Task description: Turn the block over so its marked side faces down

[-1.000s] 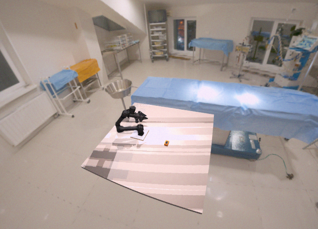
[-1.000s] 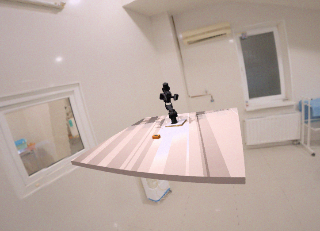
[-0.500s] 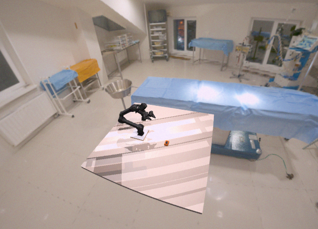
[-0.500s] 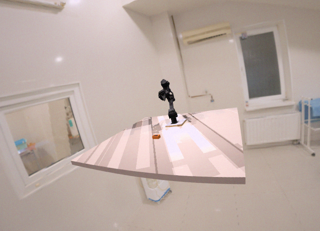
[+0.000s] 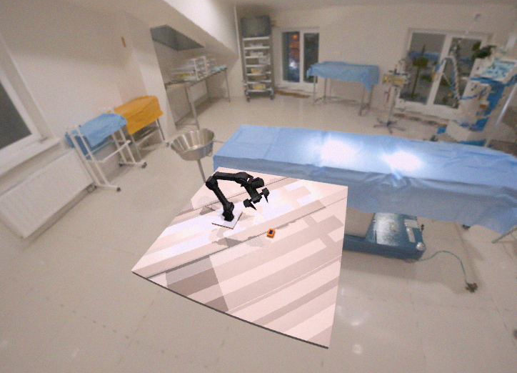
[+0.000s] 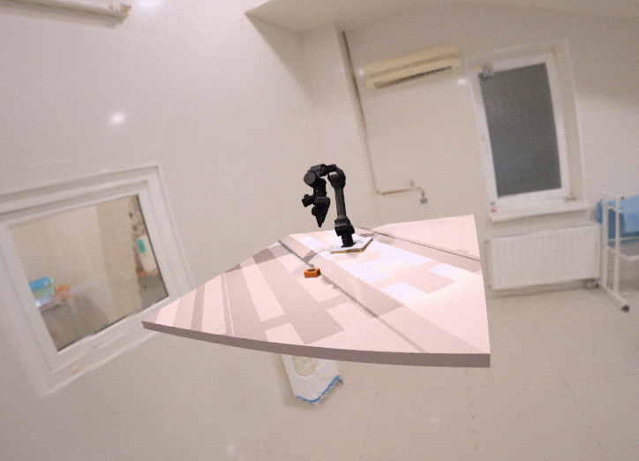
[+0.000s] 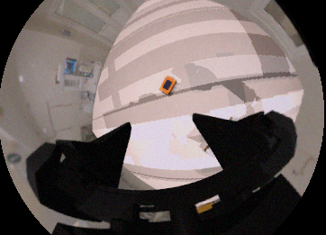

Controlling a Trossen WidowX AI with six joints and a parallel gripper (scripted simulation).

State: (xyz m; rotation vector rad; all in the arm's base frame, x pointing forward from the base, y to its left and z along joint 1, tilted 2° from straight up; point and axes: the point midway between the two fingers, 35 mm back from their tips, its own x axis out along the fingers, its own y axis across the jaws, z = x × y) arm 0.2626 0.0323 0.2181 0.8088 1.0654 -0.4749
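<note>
My gripper tip is now 19 cm above the orange block, 8 cm short of it and 5 cm to the left of it.
</note>
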